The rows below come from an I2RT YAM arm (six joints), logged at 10 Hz.
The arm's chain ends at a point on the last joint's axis. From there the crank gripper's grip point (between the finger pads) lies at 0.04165 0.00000 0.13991 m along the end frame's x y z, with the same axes.
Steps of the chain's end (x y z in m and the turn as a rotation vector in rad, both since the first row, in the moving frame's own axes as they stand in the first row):
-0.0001 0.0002 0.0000 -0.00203 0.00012 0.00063
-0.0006 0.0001 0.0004 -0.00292 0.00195 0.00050
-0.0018 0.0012 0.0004 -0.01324 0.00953 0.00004
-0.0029 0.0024 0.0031 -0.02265 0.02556 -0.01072
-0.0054 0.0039 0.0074 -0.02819 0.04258 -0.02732
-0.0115 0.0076 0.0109 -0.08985 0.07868 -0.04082
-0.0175 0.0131 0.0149 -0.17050 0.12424 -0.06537
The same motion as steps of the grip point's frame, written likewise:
-0.0001 0.0005 0.0000 -0.00203 0.00012 0.00063
-0.0003 0.0005 0.0003 -0.00292 0.00195 0.00050
-0.0005 0.0031 0.0000 -0.01324 0.00953 0.00004
0.0007 0.0051 0.0020 -0.02265 0.02556 -0.01072
0.0006 0.0066 0.0055 -0.02819 0.04258 -0.02732
-0.0004 0.0181 0.0067 -0.08985 0.07868 -0.04082
0.0001 0.0331 0.0069 -0.17050 0.12424 -0.06537

